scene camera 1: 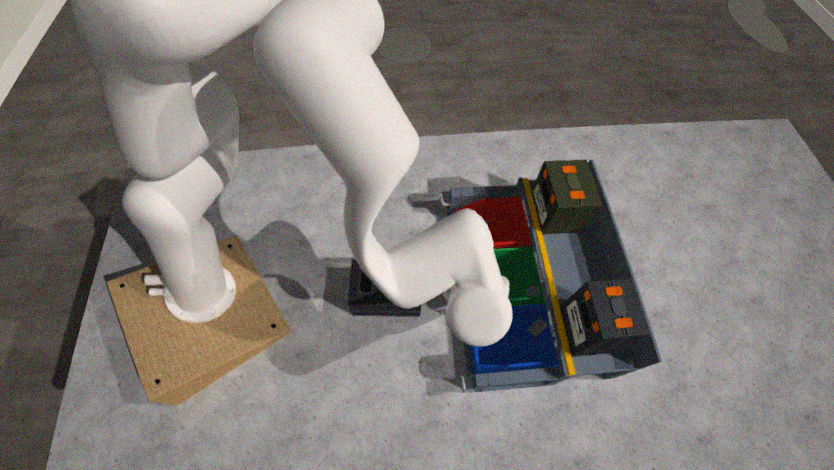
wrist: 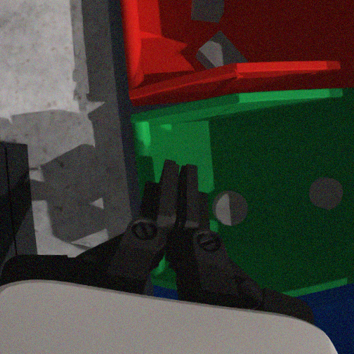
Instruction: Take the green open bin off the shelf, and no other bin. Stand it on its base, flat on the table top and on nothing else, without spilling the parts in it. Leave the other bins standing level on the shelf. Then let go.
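Frame: origin at the arm's base, x left, y back, z up, level; centimetres.
Seen in the pictures: arm's base, origin of the base link: (scene camera 1: 201, 292).
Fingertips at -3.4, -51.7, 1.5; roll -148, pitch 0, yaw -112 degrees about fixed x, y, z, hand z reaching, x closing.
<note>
Offsets run from my fingertips to a thing's top centre, as dx, dy, dz. "*": to the spot under its first point. Level surfaces: height alone.
The green open bin {-1.6, -6.5, +2.2} (scene camera 1: 516, 274) (wrist: 275, 160) stands on the shelf {* -1.0, -11.9, +5.3} (scene camera 1: 545, 259) (wrist: 117, 150), between the red bin {+9.6, -7.3, +2.2} (scene camera 1: 504, 220) (wrist: 290, 37) and the blue bin {-12.7, -5.8, +2.2} (scene camera 1: 513, 347) (wrist: 335, 317). In the wrist view, two round grey parts, one (wrist: 230, 208) near the front and another (wrist: 326, 193) farther back, lie in the green bin. My gripper (wrist: 174, 183) is shut with nothing between its fingers. Its fingertips show over the front part of the green bin and hide part of its front wall. Their height against the rim is hard to tell. In the scene view, the arm hides the gripper.
A green case {+9.1, -17.3, +14.0} (scene camera 1: 574, 186) and a dark case {-14.0, -15.4, +16.4} (scene camera 1: 612, 312), both with orange latches, stand on the shelf's far side. A black block {+0.5, +16.7, +0.7} (scene camera 1: 388, 307) sits on the grey table top {dz -5.8} (scene camera 1: 361, 420) between shelf and robot base. The red bin holds grey parts.
</note>
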